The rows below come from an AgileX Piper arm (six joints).
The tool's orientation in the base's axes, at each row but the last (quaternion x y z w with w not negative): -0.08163 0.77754 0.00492 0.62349; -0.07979 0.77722 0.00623 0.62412; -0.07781 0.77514 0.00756 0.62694; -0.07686 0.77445 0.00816 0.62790; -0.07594 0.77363 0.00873 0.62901; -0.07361 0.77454 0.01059 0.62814; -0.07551 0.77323 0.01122 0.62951; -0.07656 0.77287 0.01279 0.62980
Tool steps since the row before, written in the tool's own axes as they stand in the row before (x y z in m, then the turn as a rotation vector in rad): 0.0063 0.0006 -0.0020 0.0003 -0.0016 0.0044; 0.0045 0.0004 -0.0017 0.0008 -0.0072 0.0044; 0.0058 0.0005 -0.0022 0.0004 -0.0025 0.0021; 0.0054 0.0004 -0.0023 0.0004 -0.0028 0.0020; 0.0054 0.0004 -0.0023 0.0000 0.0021 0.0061; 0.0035 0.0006 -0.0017 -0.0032 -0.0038 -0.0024; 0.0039 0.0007 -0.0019 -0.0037 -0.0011 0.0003; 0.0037 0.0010 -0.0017 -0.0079 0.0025 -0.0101
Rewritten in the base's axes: -0.0033 -0.0004 -0.0057 0.0044 -0.0011 -0.0011; -0.0026 -0.0003 -0.0040 0.0050 -0.0067 -0.0011; -0.0034 -0.0004 -0.0052 0.0023 -0.0023 -0.0006; -0.0034 -0.0004 -0.0048 0.0022 -0.0026 -0.0006; -0.0034 -0.0004 -0.0048 0.0057 0.0027 -0.0014; -0.0024 0.0001 -0.0031 -0.0012 -0.0037 0.0039; -0.0027 0.0001 -0.0035 0.0012 -0.0007 0.0036; -0.0025 0.0004 -0.0033 -0.0086 0.0021 0.0096
